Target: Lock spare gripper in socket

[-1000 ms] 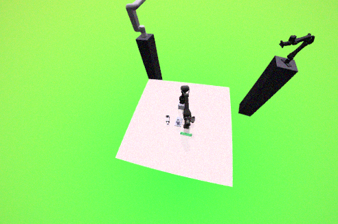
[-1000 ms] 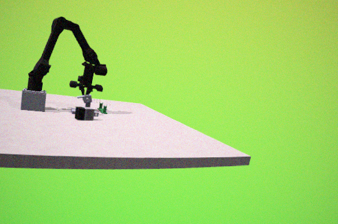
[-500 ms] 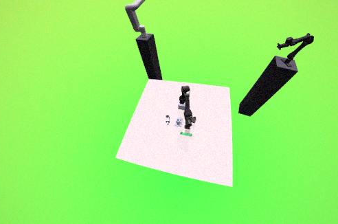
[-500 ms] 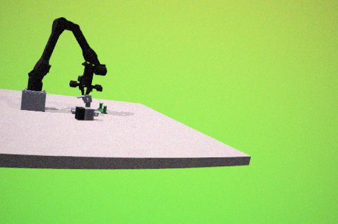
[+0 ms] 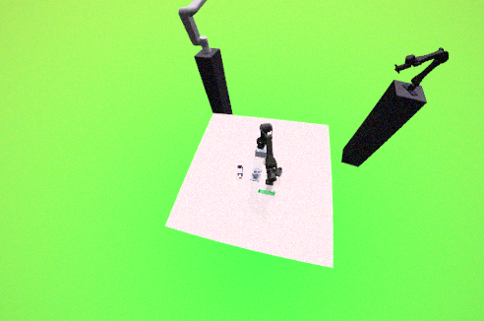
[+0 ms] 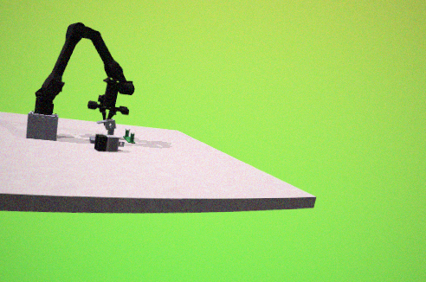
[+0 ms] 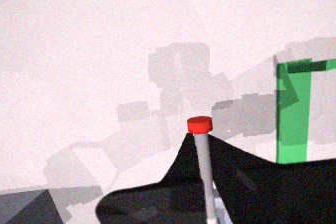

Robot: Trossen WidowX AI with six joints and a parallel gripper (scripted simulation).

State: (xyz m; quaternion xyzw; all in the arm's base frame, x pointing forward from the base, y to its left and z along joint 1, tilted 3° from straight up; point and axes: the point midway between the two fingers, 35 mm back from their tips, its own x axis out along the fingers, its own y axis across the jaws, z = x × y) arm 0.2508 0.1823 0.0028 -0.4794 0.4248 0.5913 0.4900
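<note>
Right now the green rest is 12 cm ahead of my gripper tip and 3 cm below it. Round my gripper tip: spare gripper (28 cm to the right, 3 cm below, 3 cm ahead); then grey mount (14 cm to the right, 1 cm ahead).
</note>
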